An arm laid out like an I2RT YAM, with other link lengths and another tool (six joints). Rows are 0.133 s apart.
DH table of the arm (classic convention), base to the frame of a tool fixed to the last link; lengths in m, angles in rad. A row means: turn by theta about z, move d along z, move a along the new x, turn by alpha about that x. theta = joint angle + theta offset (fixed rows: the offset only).
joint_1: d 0.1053, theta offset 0, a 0.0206, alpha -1.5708
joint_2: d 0, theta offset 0, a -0.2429, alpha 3.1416
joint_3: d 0, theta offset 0.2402, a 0.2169, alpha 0
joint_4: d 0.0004, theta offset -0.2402, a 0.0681, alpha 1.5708
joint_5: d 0.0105, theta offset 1.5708, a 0, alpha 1.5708
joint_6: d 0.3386, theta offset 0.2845, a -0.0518, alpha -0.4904
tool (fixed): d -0.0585, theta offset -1.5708, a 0, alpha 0
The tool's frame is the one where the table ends.
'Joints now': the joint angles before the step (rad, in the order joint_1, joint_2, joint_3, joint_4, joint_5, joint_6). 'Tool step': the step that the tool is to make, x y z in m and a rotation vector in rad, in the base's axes. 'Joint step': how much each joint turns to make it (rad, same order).
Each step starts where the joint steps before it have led.
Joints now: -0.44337, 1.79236, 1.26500, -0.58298, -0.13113, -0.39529
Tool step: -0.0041, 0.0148, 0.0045, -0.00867, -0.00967, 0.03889
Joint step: 0.02368, -0.04286, -0.03910, 0.00660, -0.00341, -0.01544
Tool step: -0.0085, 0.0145, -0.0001, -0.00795, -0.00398, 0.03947
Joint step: 0.01938, -0.04611, -0.05751, 0.01541, -0.00407, -0.02068
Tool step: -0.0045, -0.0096, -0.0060, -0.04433, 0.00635, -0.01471
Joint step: 0.00671, -0.01538, -0.03744, 0.03323, 0.04833, -0.00104
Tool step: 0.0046, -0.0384, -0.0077, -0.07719, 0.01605, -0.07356
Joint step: -0.01320, 0.04489, 0.02691, 0.03398, 0.09672, 0.01649
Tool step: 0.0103, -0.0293, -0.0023, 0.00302, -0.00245, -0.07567
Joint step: -0.03850, 0.07196, 0.07578, -0.00330, 0.01460, 0.03440
